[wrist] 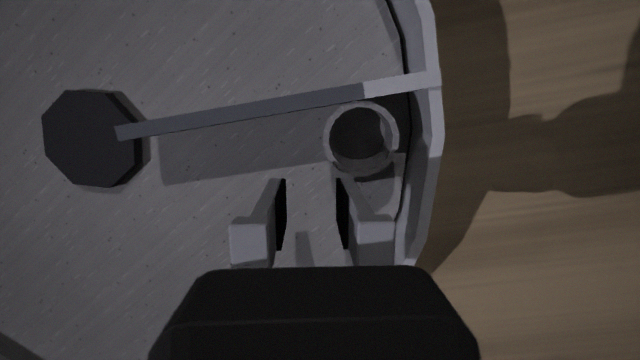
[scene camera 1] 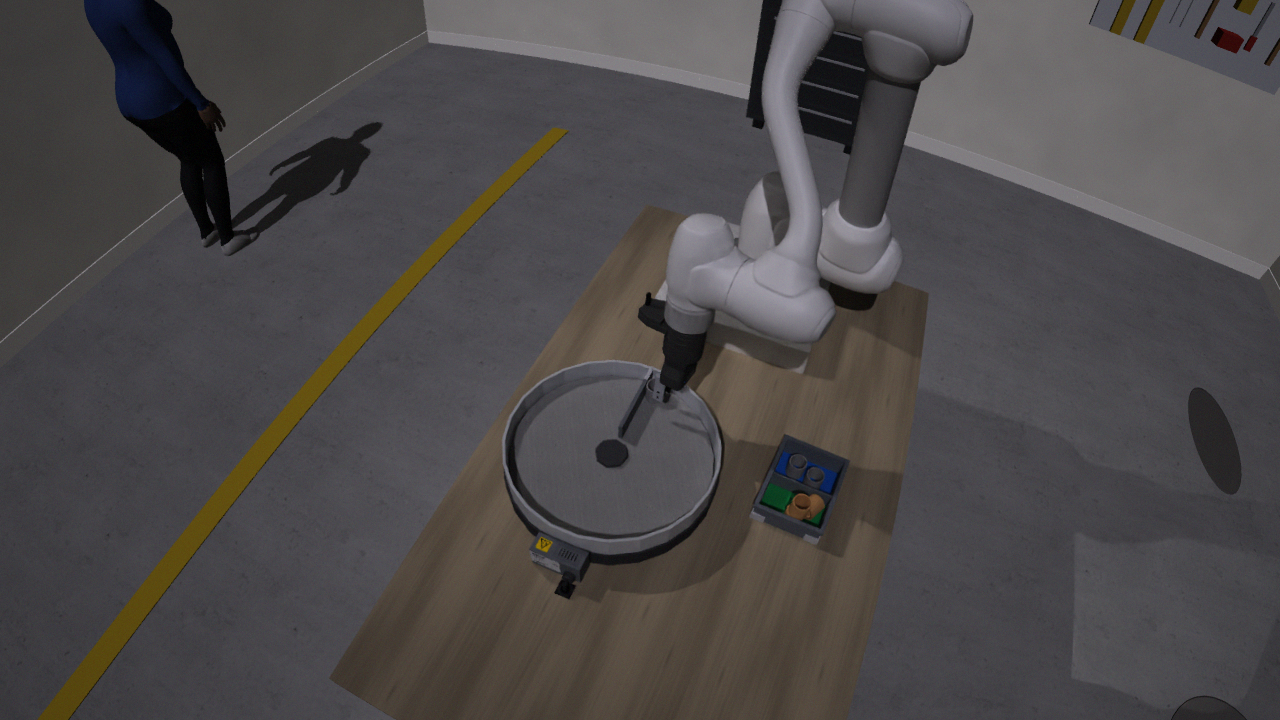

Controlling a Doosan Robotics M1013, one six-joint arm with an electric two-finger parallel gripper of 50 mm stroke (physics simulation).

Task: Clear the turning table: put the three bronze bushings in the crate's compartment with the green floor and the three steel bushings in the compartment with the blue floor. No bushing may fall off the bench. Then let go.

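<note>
A grey steel bushing (scene camera 1: 651,390) (wrist: 362,167) stands upright on the turning table (scene camera 1: 508,452) (wrist: 436,120), between the end of the guide bar and the rim. My gripper (scene camera 1: 665,394) (wrist: 311,199) is open over the table. Nothing is between its fingers; in the wrist view the bushing is ahead of the right finger. In the crate (scene camera 1: 785,522), two steel bushings (scene camera 1: 797,463) (scene camera 1: 814,475) are in the compartment with the blue floor (scene camera 1: 831,479). Bronze bushings (scene camera 1: 799,507) lie close together in the compartment with the green floor (scene camera 1: 776,497); their exact number is hard to tell.
A straight guide bar (scene camera 1: 633,407) (wrist: 250,109) runs from near the dark hub (scene camera 1: 611,453) (wrist: 87,137) to the table's raised rim. A grey box with a yellow label (scene camera 1: 559,556) is at the table's near side. A person (scene camera 1: 161,98) stands beyond the yellow floor line (scene camera 1: 358,344).
</note>
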